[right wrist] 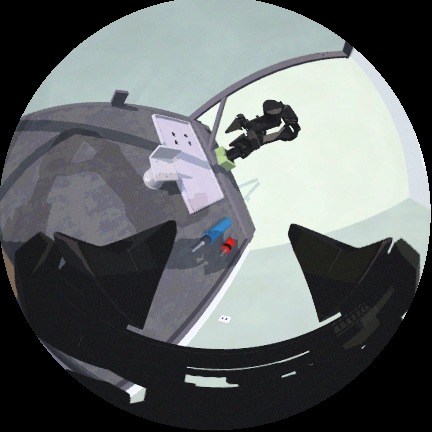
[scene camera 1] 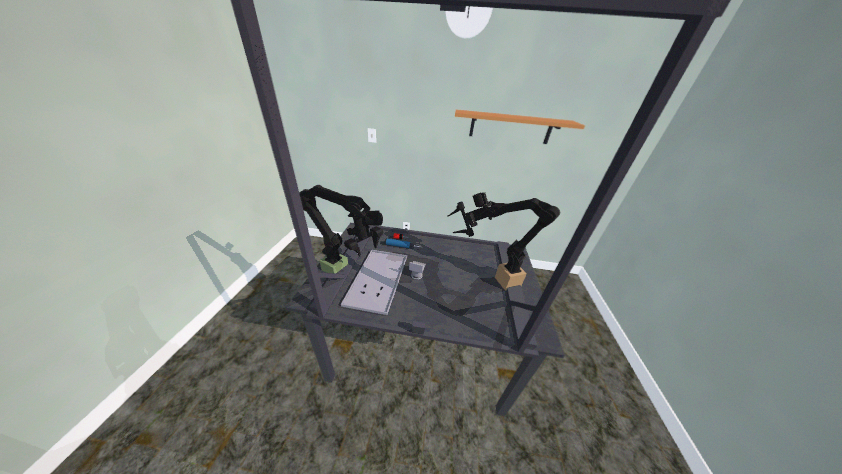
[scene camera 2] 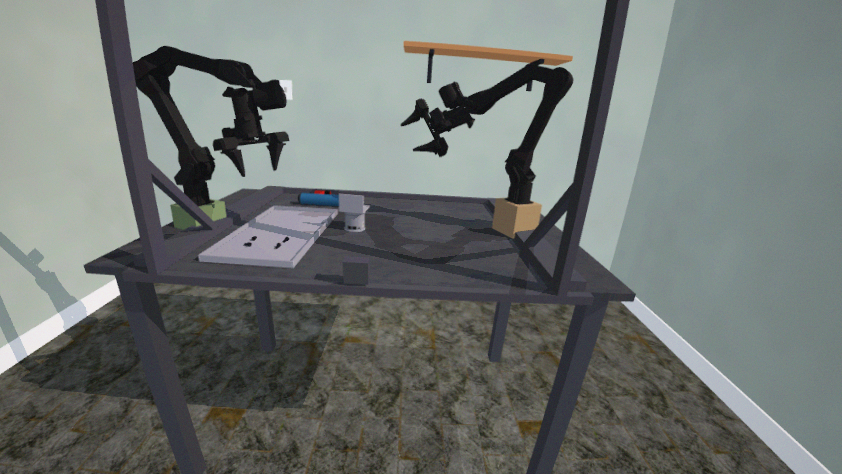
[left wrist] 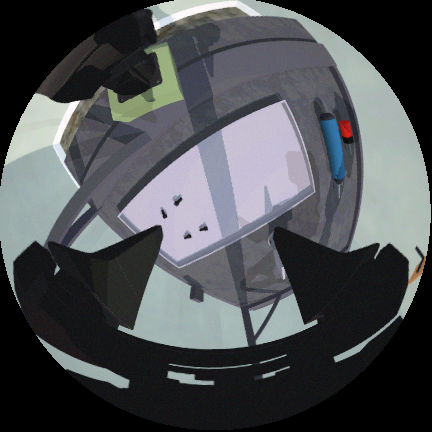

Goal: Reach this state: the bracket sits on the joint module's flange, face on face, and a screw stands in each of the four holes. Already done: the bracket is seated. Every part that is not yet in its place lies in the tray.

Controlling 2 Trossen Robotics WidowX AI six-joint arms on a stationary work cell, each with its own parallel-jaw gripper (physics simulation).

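Frame: origin at the left arm's base, x ahead, y left, z up, level; millimetres.
Where they show: left gripper, fingertip midpoint: (right wrist: 226, 138) (scene camera 1: 367, 252) (scene camera 2: 260, 173) (left wrist: 219, 232); right gripper, fingertip midpoint: (right wrist: 235, 227) (scene camera 1: 449, 224) (scene camera 2: 406, 137); left arm's base, origin of the base link: (right wrist: 228, 155) (scene camera 1: 333, 258) (scene camera 2: 197, 203) (left wrist: 136, 75); right arm's base, origin of the base link: (scene camera 1: 512, 268) (scene camera 2: 518, 201).
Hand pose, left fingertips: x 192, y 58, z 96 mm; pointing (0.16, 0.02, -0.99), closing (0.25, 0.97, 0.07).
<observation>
Things, the pixels of their top centre, and the offset from my left fingertips. "spot": a spot on its surface instead.
- white joint module, middle of its top: (right wrist: 163, 167) (scene camera 2: 354, 208) (scene camera 1: 417, 266) dx +207, dy +145, dz -100 mm
- tray, middle of its top: (left wrist: 220, 200) (scene camera 2: 281, 227) (right wrist: 189, 154) (scene camera 1: 378, 276) dx +51, dy +9, dz -147 mm
- blue tool, surface spot: (left wrist: 333, 147) (scene camera 2: 318, 197) (scene camera 1: 396, 243) spot: dx -31, dy +288, dz -132 mm
- red tool, middle of its top: (left wrist: 352, 139) (right wrist: 229, 247) (scene camera 1: 401, 234) dx -57, dy +384, dz -129 mm
- small dark block, middle of its top: (scene camera 2: 356, 258) (left wrist: 196, 300) (right wrist: 121, 91) (scene camera 1: 418, 323) dx +388, dy -147, dz -106 mm
The pale bracket (scene camera 1: 417, 266) (scene camera 2: 351, 203) (right wrist: 165, 152) sits on the white joint module (scene camera 1: 417, 274) (scene camera 2: 354, 221) (right wrist: 150, 179), right of the tray (scene camera 1: 385, 262) (scene camera 2: 294, 217) (left wrist: 260, 145) in the scene views. Its holes are too small to judge. Several small dark screws (scene camera 1: 381, 287) (scene camera 2: 285, 239) (left wrist: 177, 200) (right wrist: 185, 135) lie in the tray's front part. My left gripper (scene camera 1: 365, 246) (scene camera 2: 259, 172) (left wrist: 219, 232) is open and empty, above the tray's back left side. In its wrist view a finger mostly hides the module. My right gripper (scene camera 1: 451, 224) (scene camera 2: 408, 137) (right wrist: 235, 227) is open, empty and high above the table.
A blue tool (scene camera 1: 397, 242) (scene camera 2: 318, 199) (left wrist: 333, 147) (right wrist: 218, 231) and a red tool (scene camera 1: 397, 236) (left wrist: 345, 128) (right wrist: 229, 245) lie behind the tray. A small dark block (scene camera 2: 355, 273) (left wrist: 196, 293) (right wrist: 120, 97) stands at the front edge. Frame posts rise around the table.
</observation>
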